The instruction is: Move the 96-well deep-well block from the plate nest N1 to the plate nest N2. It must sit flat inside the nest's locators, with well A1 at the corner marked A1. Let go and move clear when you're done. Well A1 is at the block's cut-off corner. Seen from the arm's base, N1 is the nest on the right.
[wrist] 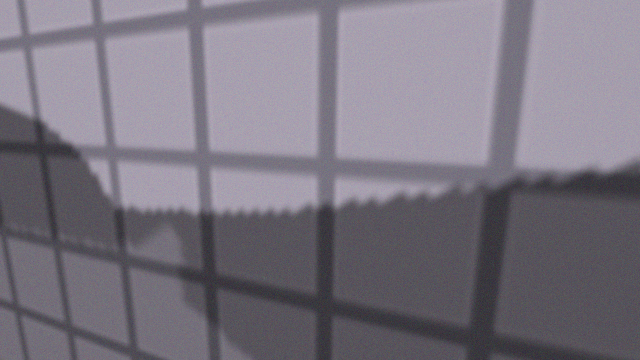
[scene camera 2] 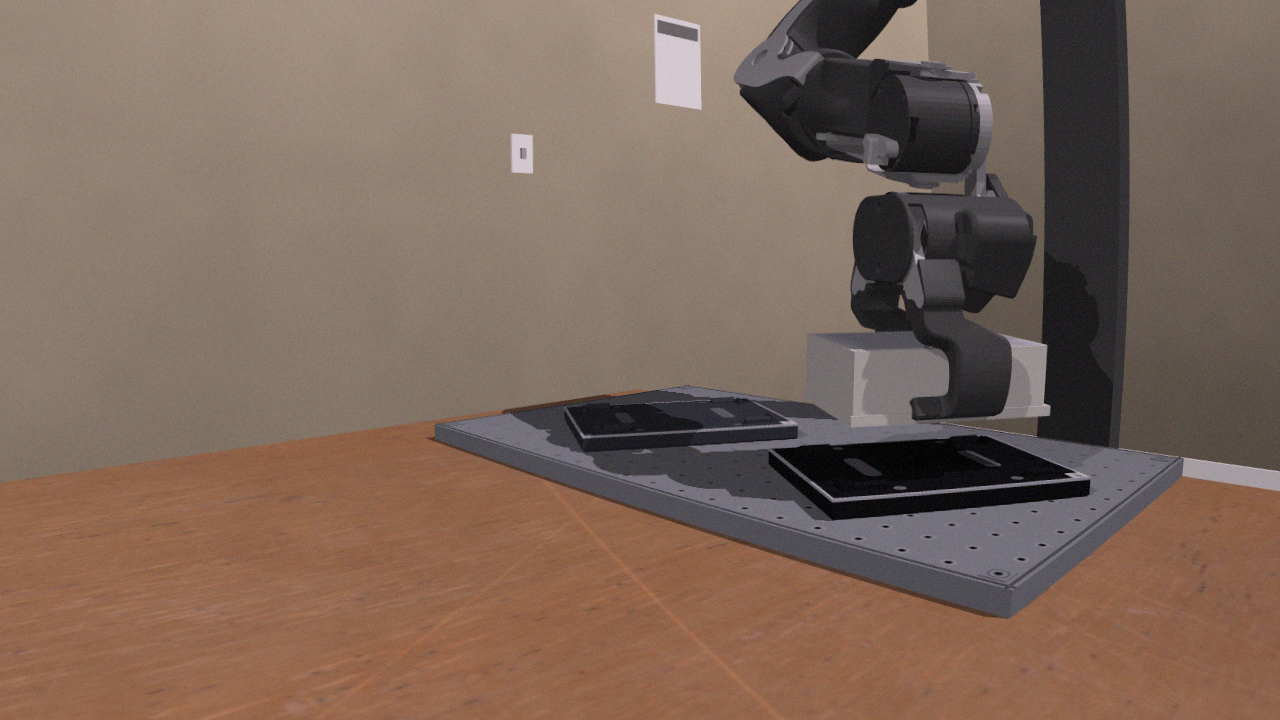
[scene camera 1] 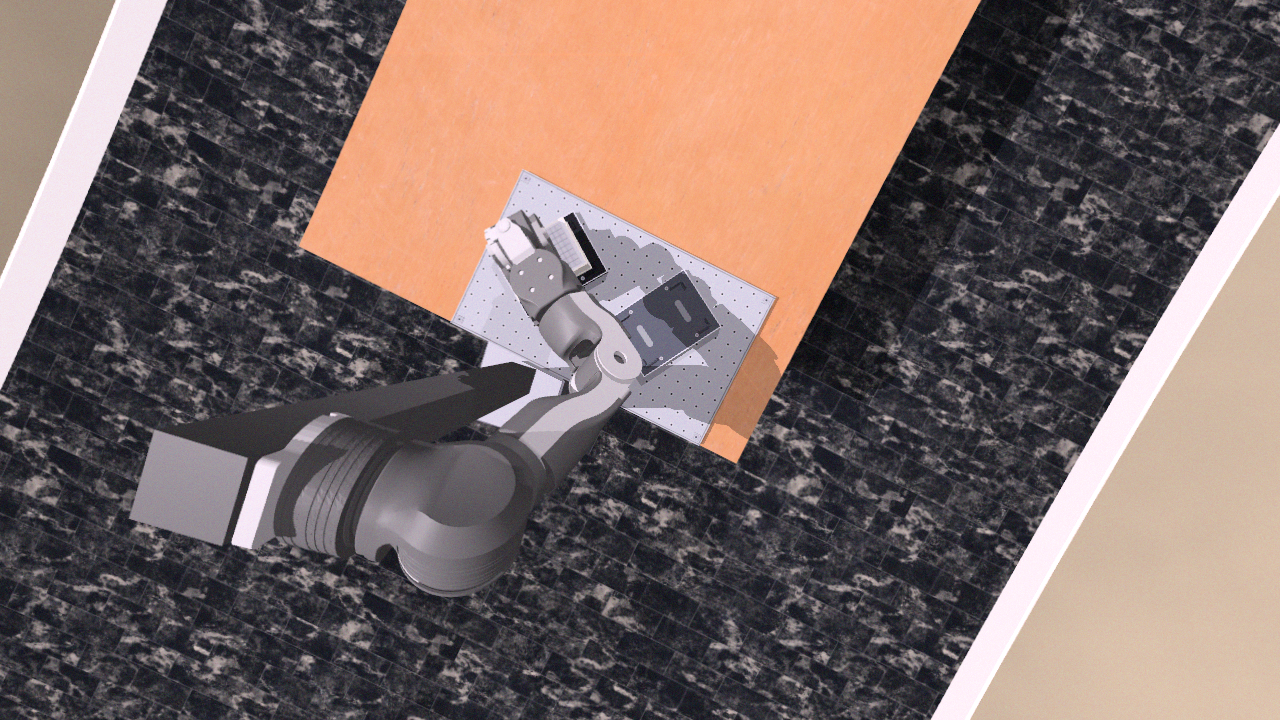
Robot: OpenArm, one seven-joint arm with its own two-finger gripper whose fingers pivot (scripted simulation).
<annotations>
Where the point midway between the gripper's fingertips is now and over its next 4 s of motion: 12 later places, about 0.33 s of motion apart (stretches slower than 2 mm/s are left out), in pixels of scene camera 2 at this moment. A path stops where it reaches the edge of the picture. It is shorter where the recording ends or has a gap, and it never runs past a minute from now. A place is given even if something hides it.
My gripper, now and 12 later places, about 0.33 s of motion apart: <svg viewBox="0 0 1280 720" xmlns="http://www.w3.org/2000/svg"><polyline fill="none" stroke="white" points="919,402 921,417 917,443 920,443 919,438 919,437 921,438 920,435 919,441 918,447 920,449 918,451 918,454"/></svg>
</annotations>
